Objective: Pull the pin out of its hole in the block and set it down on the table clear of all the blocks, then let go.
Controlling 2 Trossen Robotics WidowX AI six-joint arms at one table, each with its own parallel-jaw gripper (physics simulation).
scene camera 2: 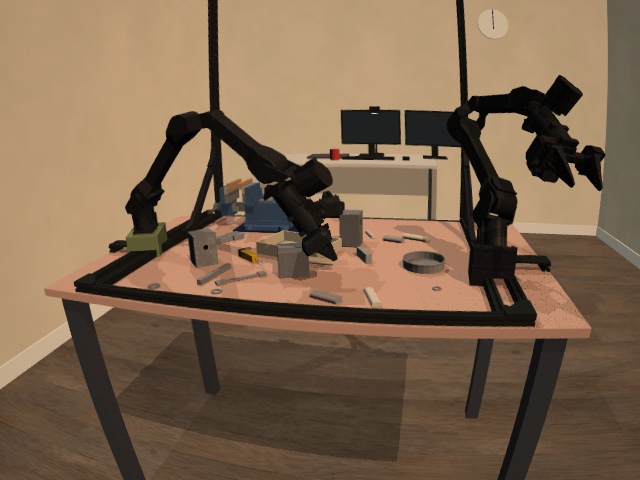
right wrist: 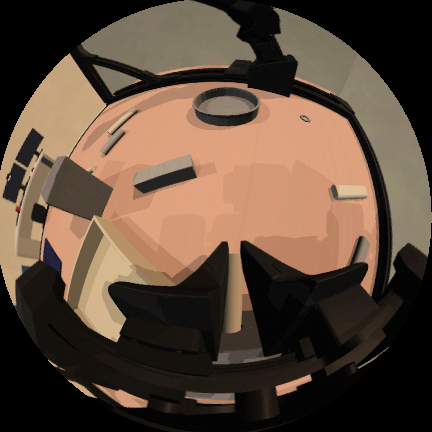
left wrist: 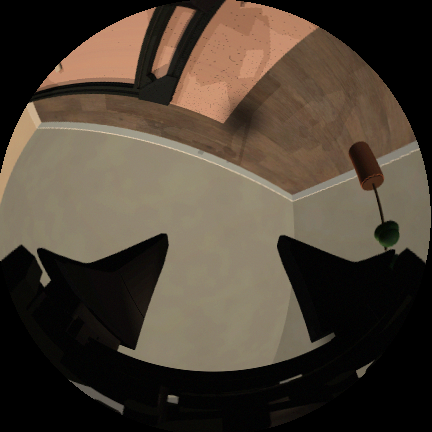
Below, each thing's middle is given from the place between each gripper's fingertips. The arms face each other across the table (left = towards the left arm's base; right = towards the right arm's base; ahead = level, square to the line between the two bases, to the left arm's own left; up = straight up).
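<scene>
Counting from my left hand, I find the round dish (scene camera 2: 424,262) 23 cm below, 32 cm to the right and 20 cm behind. The beige tray (scene camera 2: 268,246) is 23 cm below that same left hand, 65 cm to the right of it and 25 cm behind it, while the pale pin (right wrist: 231,323) sits 22 cm below my left hand, 56 cm to the right and 12 cm behind. Going by their middles, the beige tray is the farthest from my left hand of the things named here, and the round dish is the nearest to it.
My right hand is 40 mm to the left of the pale pin and 10 mm short of it. From my right hand, the round dish is 20 mm below, 200 mm to the left and 70 mm behind; the beige tray, counted from the same hand, is 10 mm below, 130 mm to the right and 110 mm behind.
</scene>
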